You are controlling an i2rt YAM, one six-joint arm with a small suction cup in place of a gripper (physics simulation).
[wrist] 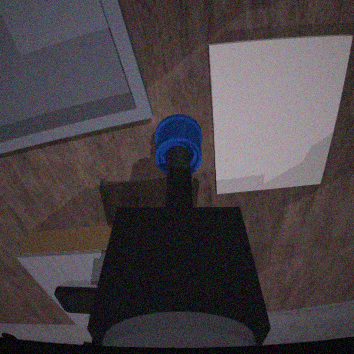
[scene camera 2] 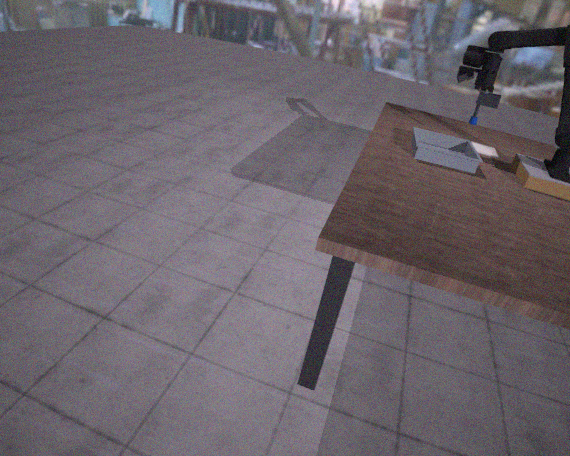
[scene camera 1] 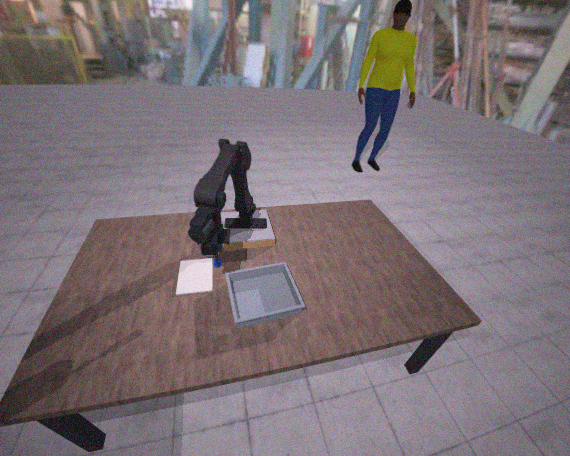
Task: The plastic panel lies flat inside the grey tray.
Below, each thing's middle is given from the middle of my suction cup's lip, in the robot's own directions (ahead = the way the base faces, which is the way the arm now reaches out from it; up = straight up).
Now: the white plastic panel [scene camera 1: 195,276] 120 mm below my suction cup, 100 mm to the right of it and 50 mm behind it. The rest, counted from my suction cup: grey tray [scene camera 1: 259,294] (160 mm to the left, 90 mm below, 70 mm ahead).
